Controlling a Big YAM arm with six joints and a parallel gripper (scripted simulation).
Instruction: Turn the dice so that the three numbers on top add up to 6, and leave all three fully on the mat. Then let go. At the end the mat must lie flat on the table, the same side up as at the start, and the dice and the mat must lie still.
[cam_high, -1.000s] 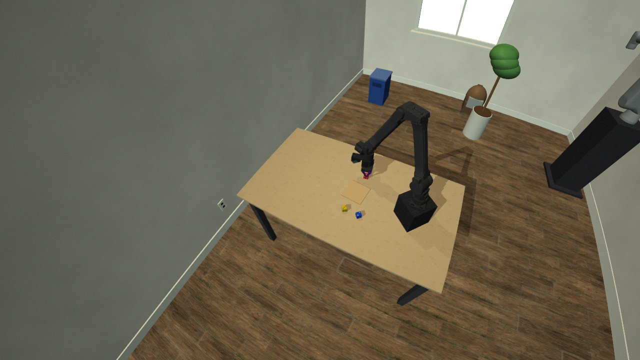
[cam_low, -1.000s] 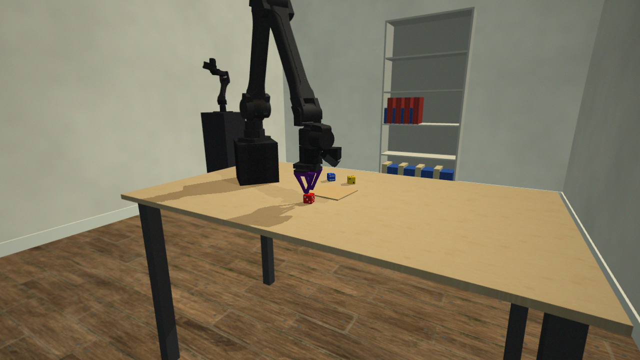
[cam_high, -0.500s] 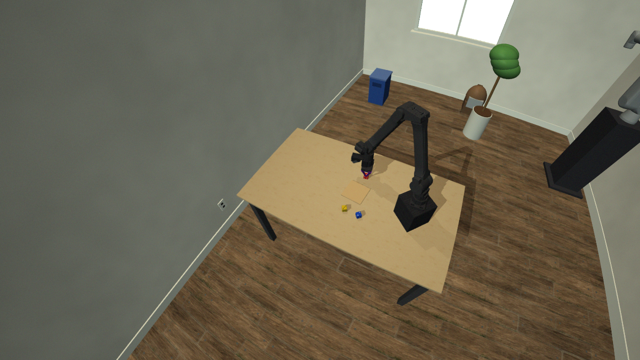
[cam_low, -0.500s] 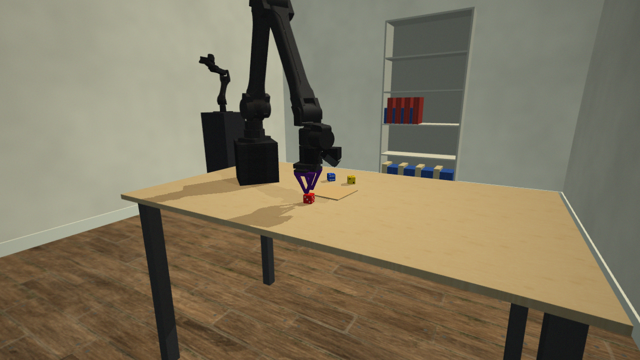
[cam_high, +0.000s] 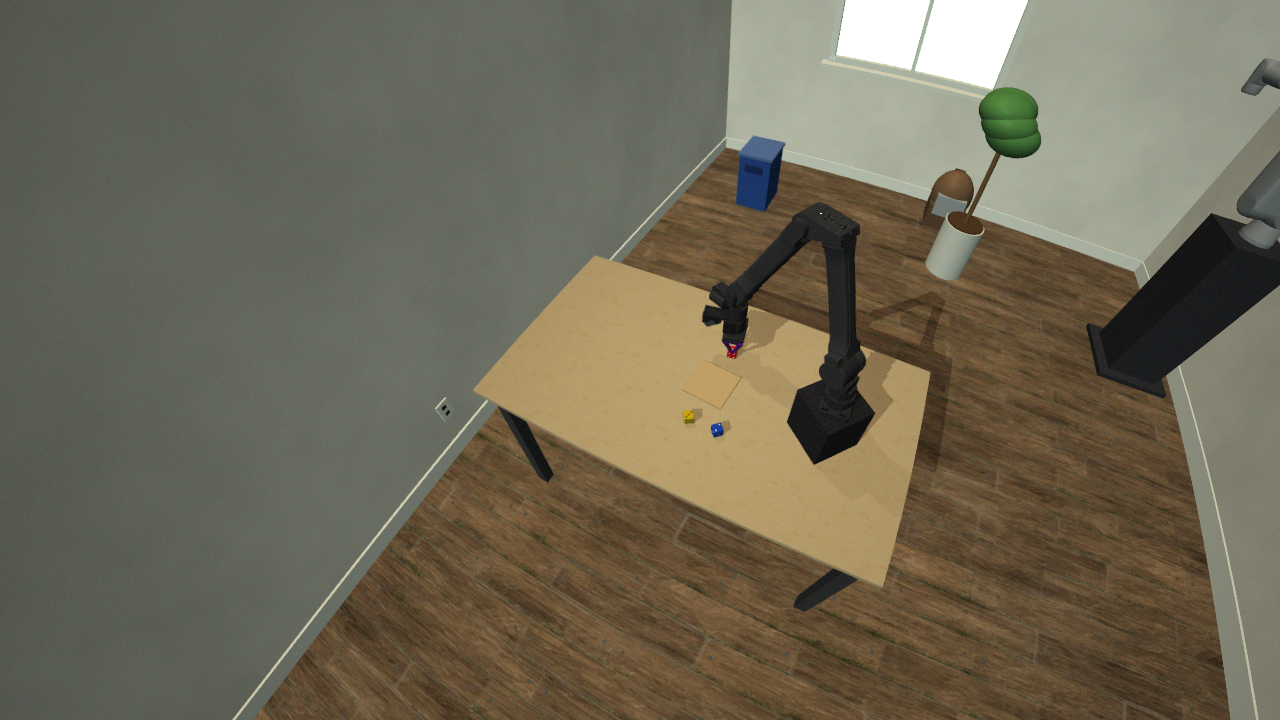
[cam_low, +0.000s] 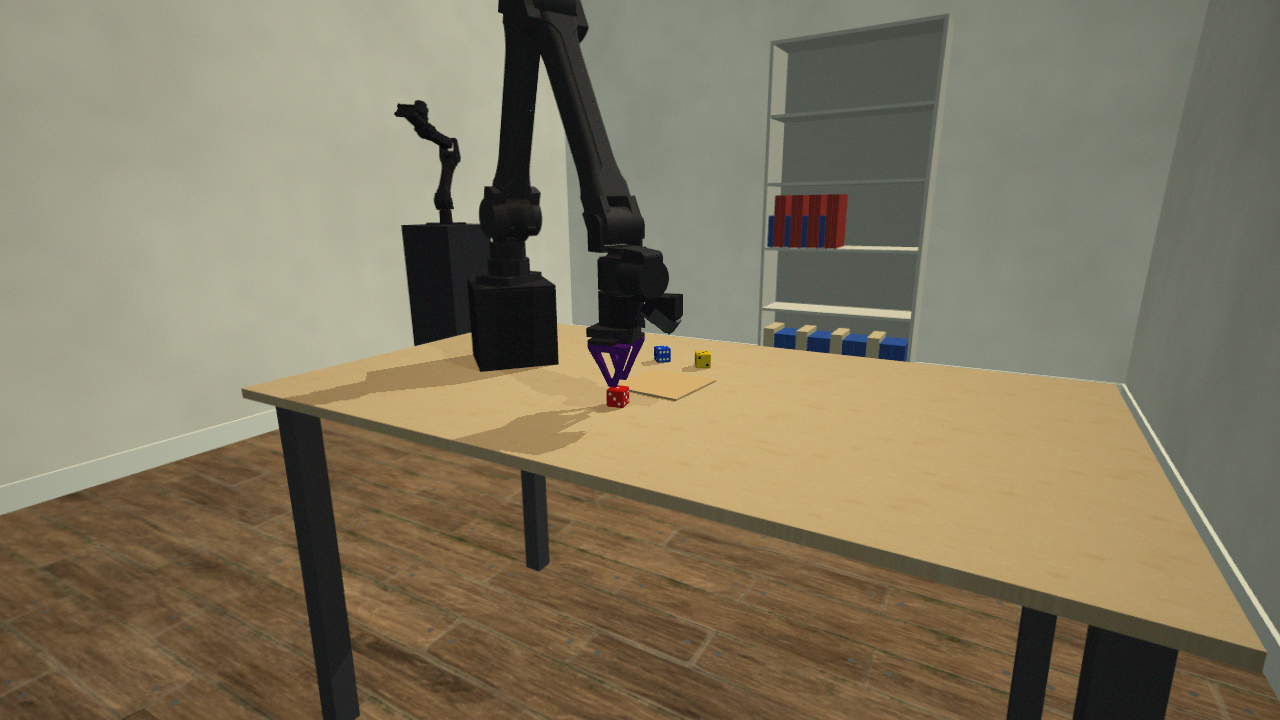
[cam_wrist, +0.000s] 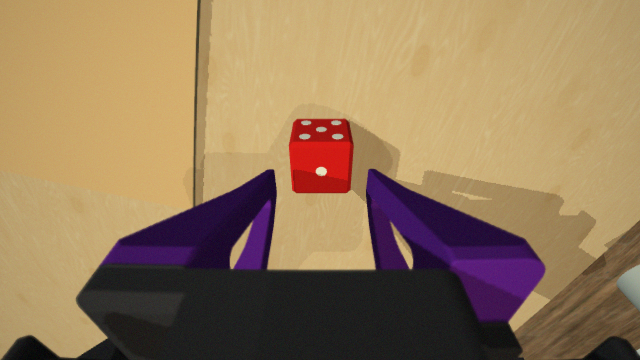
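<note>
My hand is 3 cm above the red die. From my hand the other things lie so: blue die: 6 cm behind, 30 cm to the left, 3 cm below; then yellow die: 4 cm ahead, 29 cm to the left, 3 cm below; then tan mat: 2 cm ahead, 14 cm to the left, 4 cm below.
</note>
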